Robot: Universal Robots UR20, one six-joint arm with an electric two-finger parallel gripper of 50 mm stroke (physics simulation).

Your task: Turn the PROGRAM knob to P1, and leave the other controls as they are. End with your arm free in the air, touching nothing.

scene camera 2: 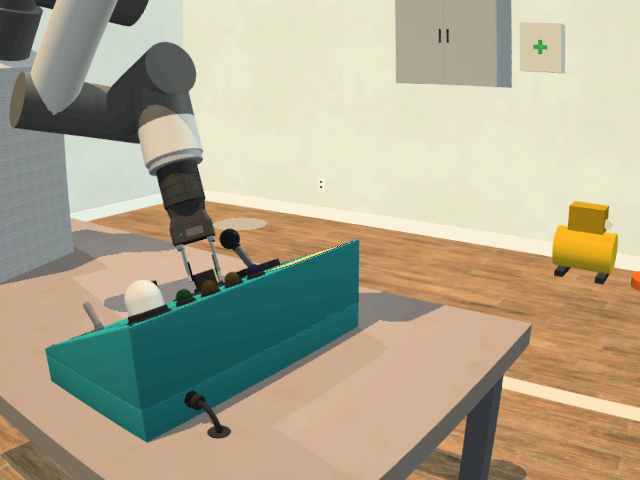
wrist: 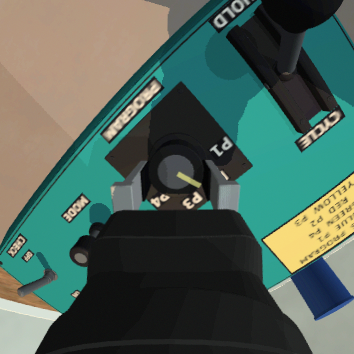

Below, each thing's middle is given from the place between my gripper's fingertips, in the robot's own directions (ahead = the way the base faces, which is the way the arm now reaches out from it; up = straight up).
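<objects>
There is the teal console [scene camera 2: 165,364], and my hand is 10 mm above it, 40 mm to the left of it and 100 mm short of it.
</objects>
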